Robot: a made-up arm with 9 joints.
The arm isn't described. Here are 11 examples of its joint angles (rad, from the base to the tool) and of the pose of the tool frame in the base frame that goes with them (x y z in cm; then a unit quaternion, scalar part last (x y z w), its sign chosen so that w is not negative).
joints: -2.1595 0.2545 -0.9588 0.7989 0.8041 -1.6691 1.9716 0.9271 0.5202
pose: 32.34 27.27 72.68 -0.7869 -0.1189 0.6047 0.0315
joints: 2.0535 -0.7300 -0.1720 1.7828 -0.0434 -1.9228 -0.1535 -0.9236 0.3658
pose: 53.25 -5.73 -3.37 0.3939 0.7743 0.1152 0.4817
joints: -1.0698 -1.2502 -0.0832 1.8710 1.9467 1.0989 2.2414 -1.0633 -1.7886
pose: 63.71 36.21 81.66 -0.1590 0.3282 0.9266 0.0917
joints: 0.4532 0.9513 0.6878 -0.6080 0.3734 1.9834 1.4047 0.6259 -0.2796
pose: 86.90 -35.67 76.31 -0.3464 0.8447 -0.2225 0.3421
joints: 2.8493 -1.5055 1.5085 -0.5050 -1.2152 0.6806 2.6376 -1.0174 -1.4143
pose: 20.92 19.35 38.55 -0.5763 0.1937 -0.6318 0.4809
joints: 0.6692 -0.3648 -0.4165 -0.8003 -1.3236 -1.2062 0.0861 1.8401 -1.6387
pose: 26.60 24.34 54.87 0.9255 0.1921 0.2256 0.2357
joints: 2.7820 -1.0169 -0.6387 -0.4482 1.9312 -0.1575 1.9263 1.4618 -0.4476
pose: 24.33 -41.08 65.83 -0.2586 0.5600 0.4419 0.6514
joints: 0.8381 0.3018 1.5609 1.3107 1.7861 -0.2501 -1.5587 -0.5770 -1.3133
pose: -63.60 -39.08 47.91 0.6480 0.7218 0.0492 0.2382
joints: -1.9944 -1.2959 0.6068 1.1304 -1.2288 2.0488 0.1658 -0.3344 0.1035
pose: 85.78 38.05 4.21 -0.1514 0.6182 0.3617 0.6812
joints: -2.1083 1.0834 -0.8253 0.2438 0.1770 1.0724 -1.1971 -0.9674 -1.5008
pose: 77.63 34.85 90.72 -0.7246 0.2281 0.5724 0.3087
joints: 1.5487 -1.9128 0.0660 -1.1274 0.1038 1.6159 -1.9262 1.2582 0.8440
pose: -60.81 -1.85 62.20 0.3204 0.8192 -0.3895 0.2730
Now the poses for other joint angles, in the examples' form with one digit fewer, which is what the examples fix.
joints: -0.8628 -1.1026 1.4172 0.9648 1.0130 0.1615 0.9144 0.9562 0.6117
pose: 23.6 30.5 144.1 -0.434 0.001 0.594 0.677
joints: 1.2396 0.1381 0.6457 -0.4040 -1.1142 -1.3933 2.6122 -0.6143 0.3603
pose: -8.0 -31.6 123.0 -0.329 -0.437 -0.088 0.832
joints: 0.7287 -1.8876 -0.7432 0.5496 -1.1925 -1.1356 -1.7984 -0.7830 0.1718
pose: 31.4 -25.1 126.9 -0.022 -0.510 0.282 0.813
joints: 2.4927 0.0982 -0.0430 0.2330 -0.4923 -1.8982 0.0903 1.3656 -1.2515
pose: 25.0 -28.5 69.1 -0.473 -0.159 -0.061 0.865
